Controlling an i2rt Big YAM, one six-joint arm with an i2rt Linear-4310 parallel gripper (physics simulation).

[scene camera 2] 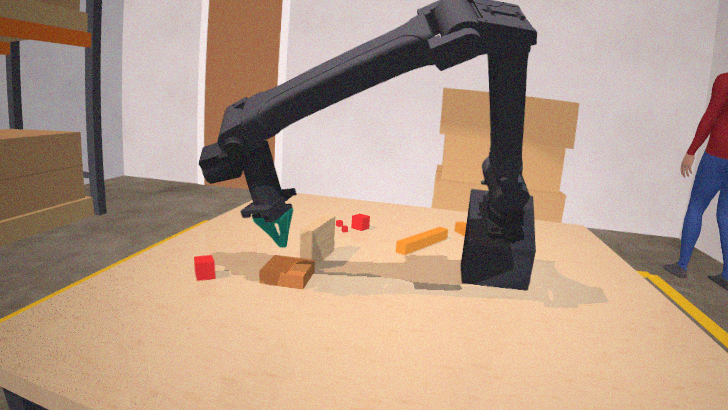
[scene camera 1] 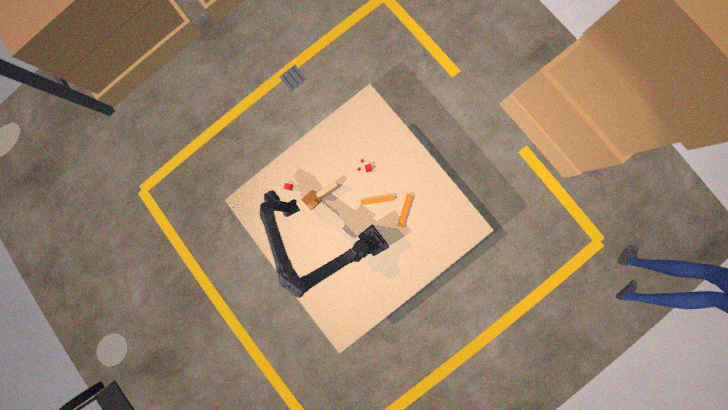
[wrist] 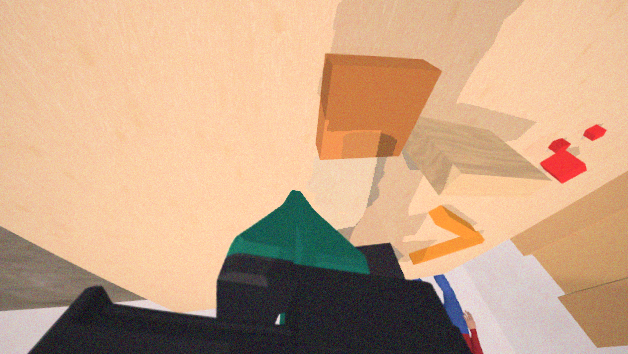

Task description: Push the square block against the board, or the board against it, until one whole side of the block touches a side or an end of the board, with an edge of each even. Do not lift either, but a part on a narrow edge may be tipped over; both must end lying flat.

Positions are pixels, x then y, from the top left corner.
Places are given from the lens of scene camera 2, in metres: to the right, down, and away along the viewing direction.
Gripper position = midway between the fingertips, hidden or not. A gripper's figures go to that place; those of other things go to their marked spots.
gripper (scene camera 2: 283, 247): -0.15, 0.08, 0.76
square block (scene camera 2: 284, 271): -0.17, 0.14, 0.83
